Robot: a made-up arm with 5 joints.
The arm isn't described. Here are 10 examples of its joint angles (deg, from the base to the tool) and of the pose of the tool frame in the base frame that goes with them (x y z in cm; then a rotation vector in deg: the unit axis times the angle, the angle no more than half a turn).
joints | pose
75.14 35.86 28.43 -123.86 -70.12 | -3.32 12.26 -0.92 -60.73 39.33 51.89
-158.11 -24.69 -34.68 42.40 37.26 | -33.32 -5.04 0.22 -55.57 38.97 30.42
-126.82 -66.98 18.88 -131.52 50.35 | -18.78 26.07 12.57 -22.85 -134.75 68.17
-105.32 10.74 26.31 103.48 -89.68 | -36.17 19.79 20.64 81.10 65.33 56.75
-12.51 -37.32 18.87 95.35 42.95 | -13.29 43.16 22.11 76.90 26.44 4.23
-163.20 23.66 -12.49 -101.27 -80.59 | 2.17 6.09 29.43 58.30 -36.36 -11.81
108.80 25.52 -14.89 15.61 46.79 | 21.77 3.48 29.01 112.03 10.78 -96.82
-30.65 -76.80 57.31 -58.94 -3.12 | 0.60 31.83 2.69 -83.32 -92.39 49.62
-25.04 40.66 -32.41 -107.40 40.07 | -14.96 -3.06 1.13 -137.48 12.35 19.15
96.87 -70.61 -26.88 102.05 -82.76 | -13.77 30.65 42.23 66.78 152.38 12.59
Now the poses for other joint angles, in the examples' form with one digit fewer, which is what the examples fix.
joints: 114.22 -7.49 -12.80 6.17 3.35
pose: 12.6 -6.6 38.7 79.7 -56.3 -90.3
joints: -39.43 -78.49 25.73 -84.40 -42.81
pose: 2.2 16.7 6.0 -117.7 -52.1 34.6
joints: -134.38 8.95 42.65 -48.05 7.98
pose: -20.9 -25.5 13.2 76.1 -56.2 -151.4
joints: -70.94 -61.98 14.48 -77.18 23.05
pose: -4.7 23.1 -0.7 -66.4 -80.1 38.8
